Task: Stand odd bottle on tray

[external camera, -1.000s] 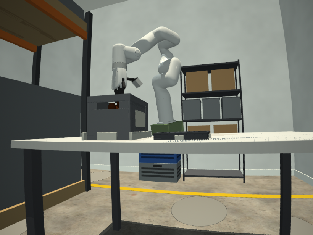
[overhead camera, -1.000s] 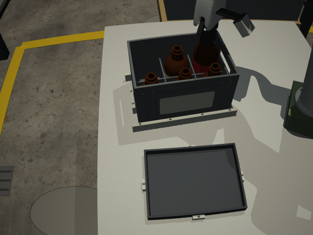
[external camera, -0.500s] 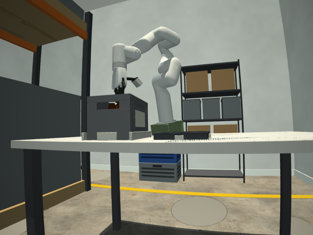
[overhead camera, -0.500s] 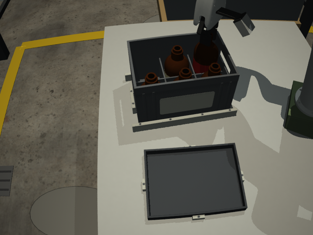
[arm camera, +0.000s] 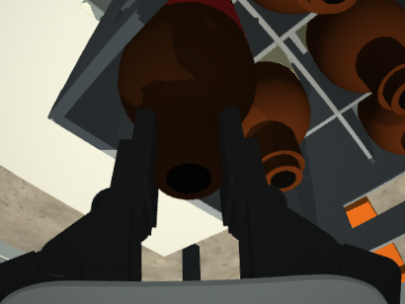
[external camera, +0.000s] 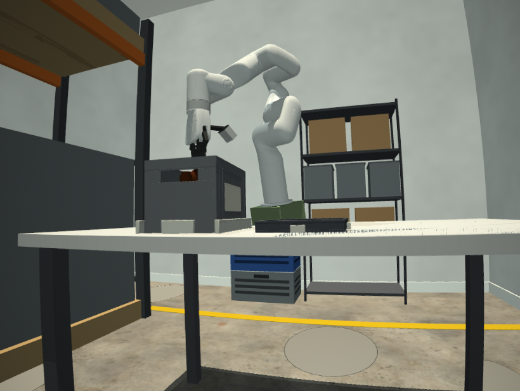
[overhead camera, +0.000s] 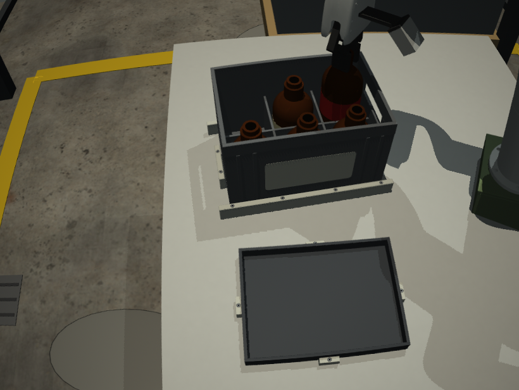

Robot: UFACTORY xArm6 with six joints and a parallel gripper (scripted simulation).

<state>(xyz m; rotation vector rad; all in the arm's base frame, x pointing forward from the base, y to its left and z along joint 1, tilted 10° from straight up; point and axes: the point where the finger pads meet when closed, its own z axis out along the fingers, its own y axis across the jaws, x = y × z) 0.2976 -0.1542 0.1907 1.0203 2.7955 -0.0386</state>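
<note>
The glass bottle is 7 cm below my hand. The rest, counted from my hand: dark tray (8 cm ahead, 34 cm to the left, 20 cm below); dark crate (8 cm ahead, 5 cm to the left, 13 cm below).
</note>
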